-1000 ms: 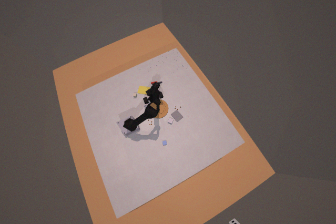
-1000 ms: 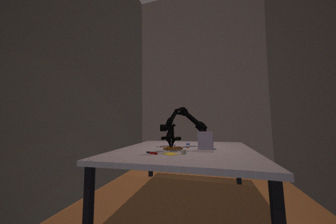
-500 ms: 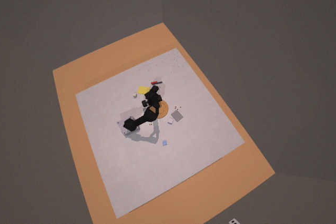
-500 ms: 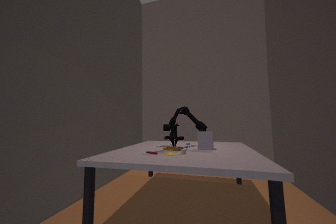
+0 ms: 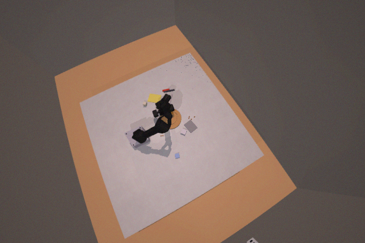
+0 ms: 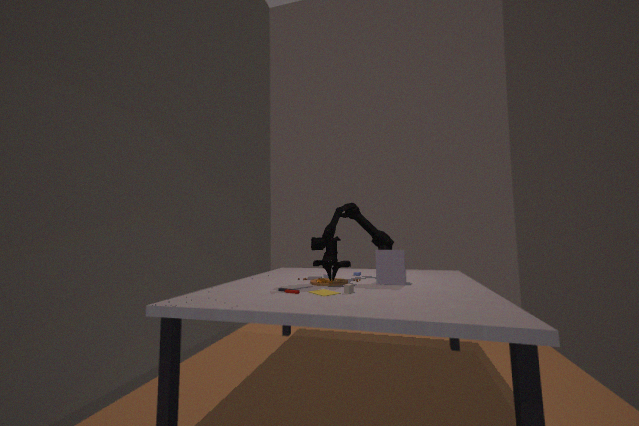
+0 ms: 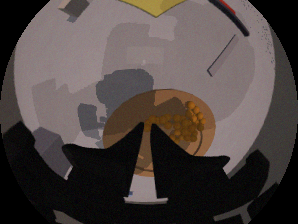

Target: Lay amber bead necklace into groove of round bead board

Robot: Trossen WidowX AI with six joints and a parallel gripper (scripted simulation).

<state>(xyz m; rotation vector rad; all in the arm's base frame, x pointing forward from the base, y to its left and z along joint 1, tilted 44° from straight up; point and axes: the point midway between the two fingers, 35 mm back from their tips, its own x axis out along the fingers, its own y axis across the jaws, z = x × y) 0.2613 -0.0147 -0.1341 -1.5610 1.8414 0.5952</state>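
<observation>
The round bead board is 3 cm ahead of my gripper tip, 6 cm to the right of it and 1 cm below it. Also, from my gripper tip: cream cube 11 cm behind, 19 cm to the left; thin grey bar 13 cm ahead, 11 cm to the left, 2 cm below; yellow pad 21 cm to the left, 2 cm below.
</observation>
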